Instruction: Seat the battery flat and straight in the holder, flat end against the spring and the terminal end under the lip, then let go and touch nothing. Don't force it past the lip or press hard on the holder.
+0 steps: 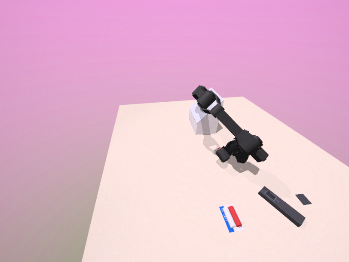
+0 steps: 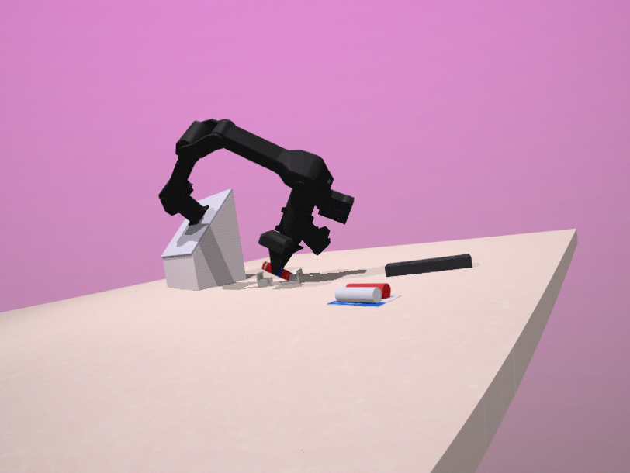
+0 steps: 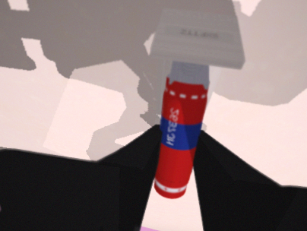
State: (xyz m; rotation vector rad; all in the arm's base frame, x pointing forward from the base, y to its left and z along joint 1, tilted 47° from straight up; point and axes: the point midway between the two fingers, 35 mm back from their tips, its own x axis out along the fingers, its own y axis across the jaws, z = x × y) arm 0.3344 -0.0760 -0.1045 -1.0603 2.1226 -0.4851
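My gripper tip is 10 mm below the battery. The rest, counted from my gripper tip: small dark plate 280 mm ahead, 270 mm to the left, 20 mm below; then blister card 310 mm ahead, 80 mm to the right, 20 mm below; then long dark bar 290 mm ahead, 140 mm to the left, 10 mm below.
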